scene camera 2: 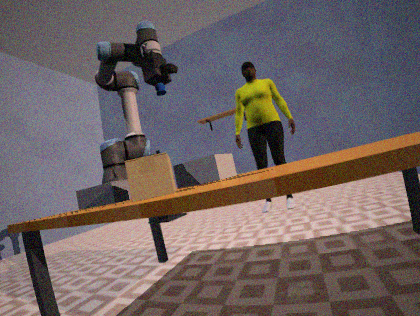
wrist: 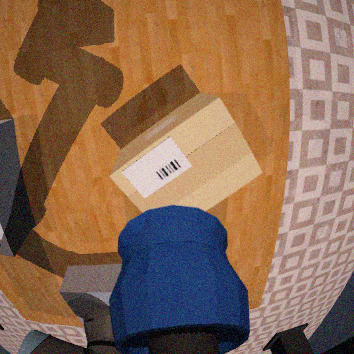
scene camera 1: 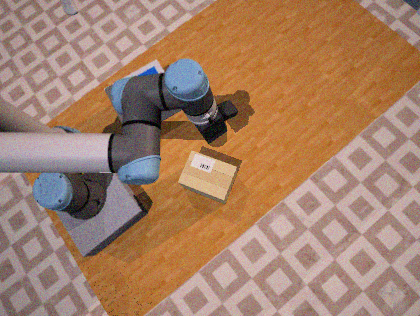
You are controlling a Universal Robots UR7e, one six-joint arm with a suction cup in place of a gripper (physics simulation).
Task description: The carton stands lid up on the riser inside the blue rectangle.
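Scene camera 1 shows a tan carton (scene camera 1: 209, 177) on the table. In scene camera 2 the tan carton (scene camera 2: 151, 176) is visible, and so is a grey riser with blue rectangle (scene camera 2: 215, 167), which also rests on the table. The wrist view shows the tan carton (wrist: 195, 155), the grey riser with blue rectangle (wrist: 24, 222) and my suction cup (wrist: 175, 273), which carries nothing.
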